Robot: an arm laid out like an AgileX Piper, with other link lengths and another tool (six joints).
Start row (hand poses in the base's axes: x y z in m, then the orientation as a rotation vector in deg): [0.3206, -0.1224, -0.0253, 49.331, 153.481, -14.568]
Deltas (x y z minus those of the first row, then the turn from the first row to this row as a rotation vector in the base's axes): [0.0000, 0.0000, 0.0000, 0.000, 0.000, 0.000]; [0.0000, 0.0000, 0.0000, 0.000, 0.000, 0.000]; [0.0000, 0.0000, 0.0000, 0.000, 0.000, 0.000]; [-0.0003, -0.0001, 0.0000, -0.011, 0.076, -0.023]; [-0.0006, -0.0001, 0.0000, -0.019, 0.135, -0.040]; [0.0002, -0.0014, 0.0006, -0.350, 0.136, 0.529]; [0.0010, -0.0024, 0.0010, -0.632, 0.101, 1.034]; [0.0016, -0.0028, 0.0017, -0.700, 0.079, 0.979]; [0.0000, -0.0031, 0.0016, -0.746, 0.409, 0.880]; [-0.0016, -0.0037, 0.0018, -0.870, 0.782, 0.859]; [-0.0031, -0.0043, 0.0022, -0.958, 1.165, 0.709]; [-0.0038, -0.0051, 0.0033, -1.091, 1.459, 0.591]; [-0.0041, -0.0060, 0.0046, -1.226, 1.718, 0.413]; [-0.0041, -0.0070, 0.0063, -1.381, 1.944, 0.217]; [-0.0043, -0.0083, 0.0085, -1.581, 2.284, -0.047]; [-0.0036, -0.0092, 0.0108, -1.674, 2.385, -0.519]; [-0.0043, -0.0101, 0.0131, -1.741, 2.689, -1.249]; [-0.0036, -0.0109, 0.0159, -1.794, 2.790, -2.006]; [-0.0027, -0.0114, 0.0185, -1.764, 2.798, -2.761]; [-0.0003, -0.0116, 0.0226, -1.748, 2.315, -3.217]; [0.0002, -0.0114, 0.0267, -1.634, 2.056, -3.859]
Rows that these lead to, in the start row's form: [0.3206, -0.1224, -0.0253, 49.331, 153.481, -14.568]; [0.3206, -0.1224, -0.0253, 49.331, 153.481, -14.568]; [0.3206, -0.1224, -0.0253, 49.331, 153.481, -14.568]; [0.3203, -0.1225, -0.0253, 49.366, 153.539, -14.626]; [0.3200, -0.1225, -0.0253, 49.393, 153.584, -14.669]; [0.3208, -0.1238, -0.0247, 48.520, 153.674, -14.974]; [0.3216, -0.1248, -0.0243, 47.745, 153.721, -15.210]; [0.3222, -0.1252, -0.0236, 47.798, 153.657, -15.302]; [0.3206, -0.1255, -0.0237, 47.948, 153.909, -15.550]; [0.3190, -0.1261, -0.0235, 47.973, 154.200, -15.906]; [0.3175, -0.1267, -0.0231, 48.185, 154.466, -16.250]; [0.3168, -0.1275, -0.0220, 48.333, 154.645, -16.602]; [0.3165, -0.1284, -0.0207, 48.559, 154.769, -16.953]; [0.3165, -0.1294, -0.0190, 48.800, 154.847, -17.319]; [0.3163, -0.1307, -0.0168, 49.132, 154.988, -17.819]; [0.3170, -0.1316, -0.0145, 49.760, 154.871, -18.105]; [0.3163, -0.1325, -0.0122, 50.768, 154.848, -18.522]; [0.3170, -0.1333, -0.0094, 51.799, 154.629, -18.822]; [0.3179, -0.1338, -0.0068, 52.843, 154.350, -18.962]; [0.3203, -0.1340, -0.0027, 53.419, 153.735, -18.797]; [0.3208, -0.1338, 0.0014, 54.300, 153.281, -18.660]
